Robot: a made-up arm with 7 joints. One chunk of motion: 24 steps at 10 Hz.
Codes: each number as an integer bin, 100 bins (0 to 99) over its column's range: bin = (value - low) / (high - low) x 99, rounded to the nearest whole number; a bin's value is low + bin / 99 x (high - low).
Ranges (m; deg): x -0.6..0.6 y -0.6..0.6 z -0.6..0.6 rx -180..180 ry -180..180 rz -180..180
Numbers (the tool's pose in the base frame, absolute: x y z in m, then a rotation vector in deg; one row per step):
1: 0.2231 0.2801 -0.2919 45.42 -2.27 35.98
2: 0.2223 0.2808 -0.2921 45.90 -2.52 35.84
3: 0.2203 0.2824 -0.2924 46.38 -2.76 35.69
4: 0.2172 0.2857 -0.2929 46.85 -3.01 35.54
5: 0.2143 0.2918 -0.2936 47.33 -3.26 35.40
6: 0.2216 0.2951 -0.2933 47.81 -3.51 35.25
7: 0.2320 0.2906 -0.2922 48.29 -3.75 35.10
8: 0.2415 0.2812 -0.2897 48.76 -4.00 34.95
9: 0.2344 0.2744 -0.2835 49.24 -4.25 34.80
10: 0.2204 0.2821 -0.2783 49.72 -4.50 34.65
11: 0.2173 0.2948 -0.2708 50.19 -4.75 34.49
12: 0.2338 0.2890 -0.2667 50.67 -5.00 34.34
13: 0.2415 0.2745 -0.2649 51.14 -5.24 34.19
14: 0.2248 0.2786 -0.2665 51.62 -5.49 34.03
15: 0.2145 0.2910 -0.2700 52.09 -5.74 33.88
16: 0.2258 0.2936 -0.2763 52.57 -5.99 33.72
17: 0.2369 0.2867 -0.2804 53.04 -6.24 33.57
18: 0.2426 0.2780 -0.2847 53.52 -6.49 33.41
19: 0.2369 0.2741 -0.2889 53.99 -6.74 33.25
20: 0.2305 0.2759 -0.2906 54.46 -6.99 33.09
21: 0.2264 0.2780 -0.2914 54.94 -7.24 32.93
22: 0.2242 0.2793 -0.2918 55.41 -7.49 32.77
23: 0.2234 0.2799 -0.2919 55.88 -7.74 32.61
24: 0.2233 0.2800 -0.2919 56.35 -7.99 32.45
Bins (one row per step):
1: 68 73 25 62 49 59
2: 68 73 25 62 49 59
3: 68 73 25 62 49 59
4: 67 73 25 62 49 59
5: 67 74 25 63 49 59
6: 68 74 25 63 49 59
7: 69 73 25 63 48 59
8: 69 73 26 63 48 59
9: 69 72 26 63 48 59
10: 68 73 27 63 48 59
11: 67 74 27 63 48 59
12: 69 73 27 63 48 59
13: 69 72 28 64 48 59
14: 68 72 28 64 48 59
15: 67 74 27 64 48 59
16: 68 74 27 64 48 59
17: 69 73 26 64 48 59
18: 70 72 26 64 48 59
19: 69 72 26 64 48 59
20: 69 72 26 64 48 59
21: 68 72 25 65 48 59
22: 68 73 25 65 47 59
23: 68 73 25 65 47 58
24: 68 73 25 65 47 58

